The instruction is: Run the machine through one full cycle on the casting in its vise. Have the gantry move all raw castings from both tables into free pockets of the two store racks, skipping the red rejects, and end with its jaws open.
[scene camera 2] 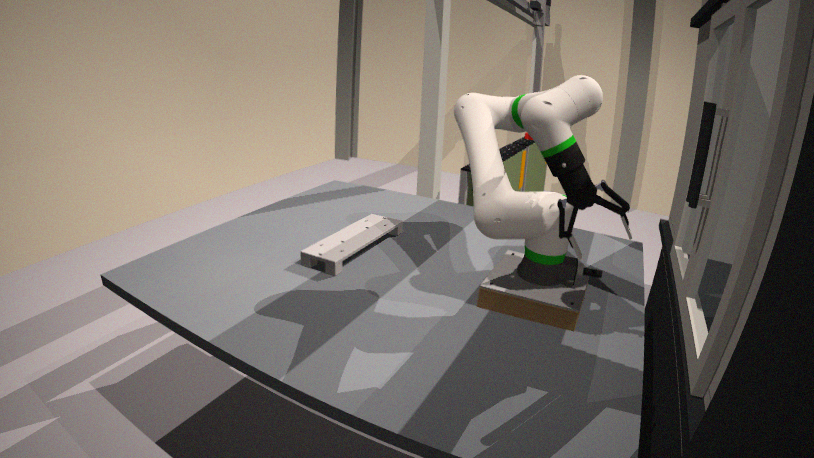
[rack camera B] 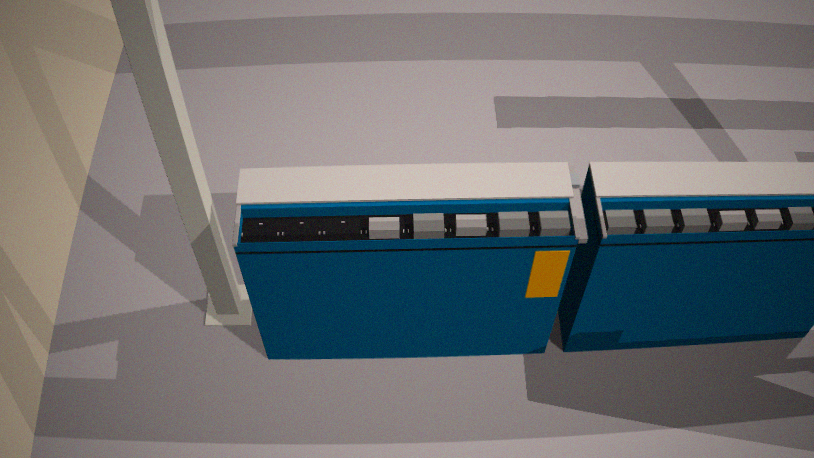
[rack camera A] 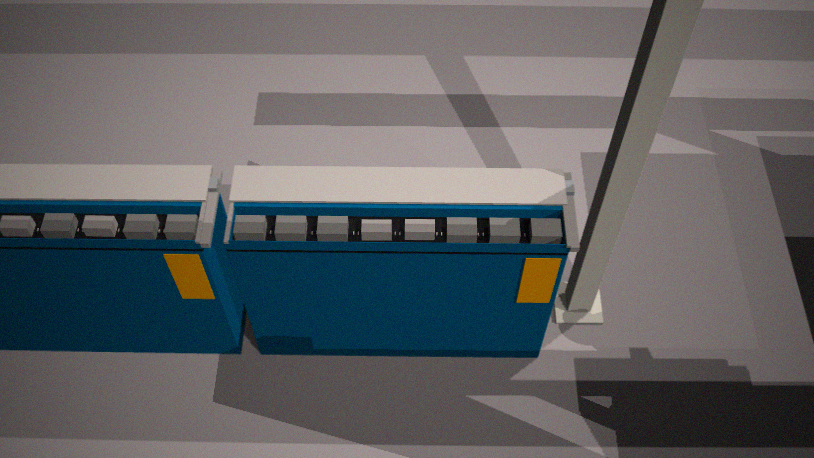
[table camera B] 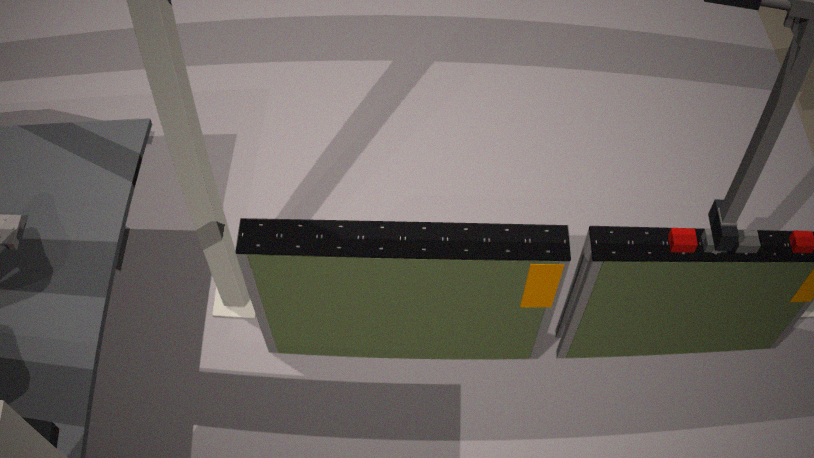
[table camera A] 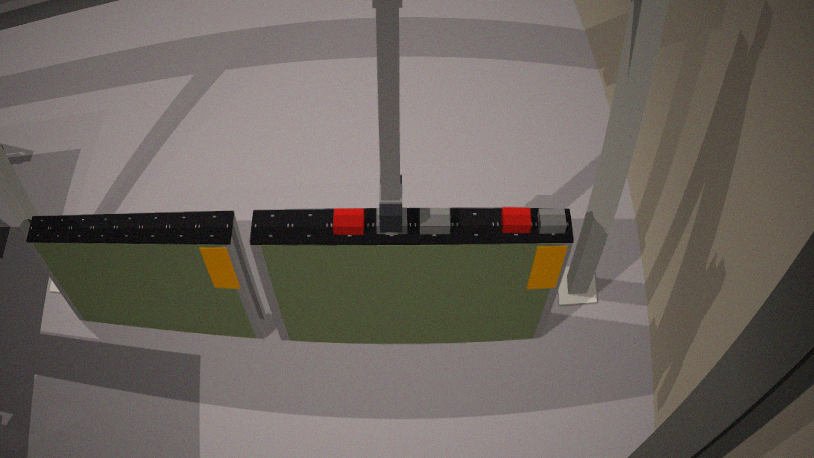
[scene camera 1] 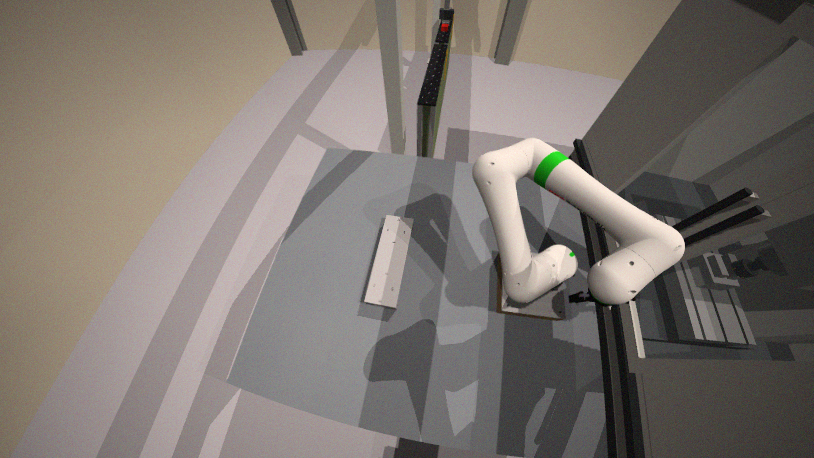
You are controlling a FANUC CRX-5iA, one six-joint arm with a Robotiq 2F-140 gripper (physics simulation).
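My gripper (scene camera 2: 604,246) hangs open and empty beside the arm's base, above the bench. In table camera A, the right table (table camera A: 398,296) bears two red rejects (table camera A: 348,222) (table camera A: 516,220) and grey castings (table camera A: 434,221) (table camera A: 552,221); the gantry's jaws (table camera A: 391,217) (table camera B: 724,234) are down over another casting, partly hidden. The other table (table camera B: 398,307) bears no castings. One store rack (rack camera A: 398,301) has blocks in all its pockets. The other rack (rack camera B: 398,301) has several blocks, with free pockets at its left end. The vise (scene camera 1: 720,268) shows inside the machine; its casting cannot be made out clearly.
The arm's base plate (scene camera 2: 529,293) stands on the grey bench (scene camera 2: 227,319). A pale slotted block (scene camera 1: 388,262) (scene camera 2: 350,242) lies on it. The machine's framed door (scene camera 2: 697,227) is at the right. Gantry posts (rack camera A: 626,148) (rack camera B: 176,148) (table camera B: 182,125) stand by the racks and tables.
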